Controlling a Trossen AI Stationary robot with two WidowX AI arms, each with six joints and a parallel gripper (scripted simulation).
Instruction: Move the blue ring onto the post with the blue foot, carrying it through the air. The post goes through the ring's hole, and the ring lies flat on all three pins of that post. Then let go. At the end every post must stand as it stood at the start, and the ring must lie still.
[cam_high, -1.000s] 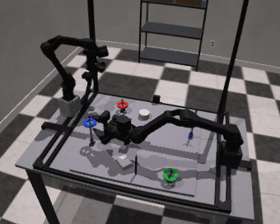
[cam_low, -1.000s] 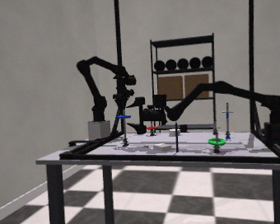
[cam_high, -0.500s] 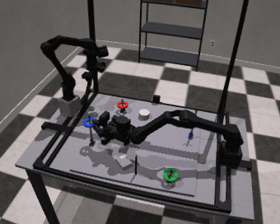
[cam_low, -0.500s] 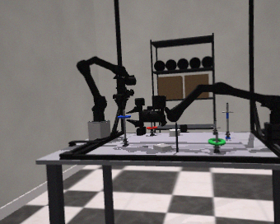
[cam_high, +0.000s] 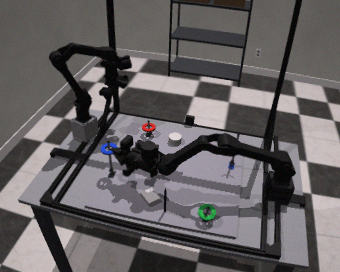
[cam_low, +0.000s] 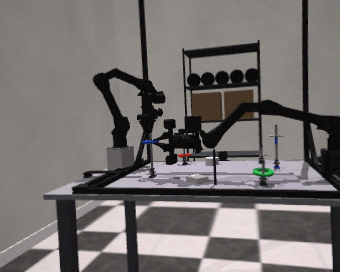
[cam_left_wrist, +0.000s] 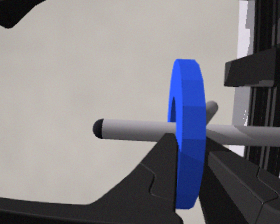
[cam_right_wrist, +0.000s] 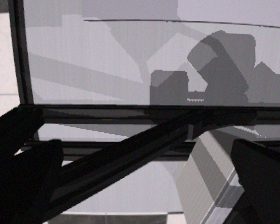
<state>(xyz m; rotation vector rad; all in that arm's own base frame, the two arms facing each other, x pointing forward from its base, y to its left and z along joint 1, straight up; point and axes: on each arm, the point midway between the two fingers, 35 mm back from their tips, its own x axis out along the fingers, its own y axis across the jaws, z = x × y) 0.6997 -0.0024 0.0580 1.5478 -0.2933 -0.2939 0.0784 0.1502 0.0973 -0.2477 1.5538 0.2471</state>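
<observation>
The blue ring is 32 cm ahead of my right hand, 18 cm to the left of it and 5 cm below it. Also, from my right hand: white block (40 cm to the left, 38 cm ahead, 20 cm below).
</observation>
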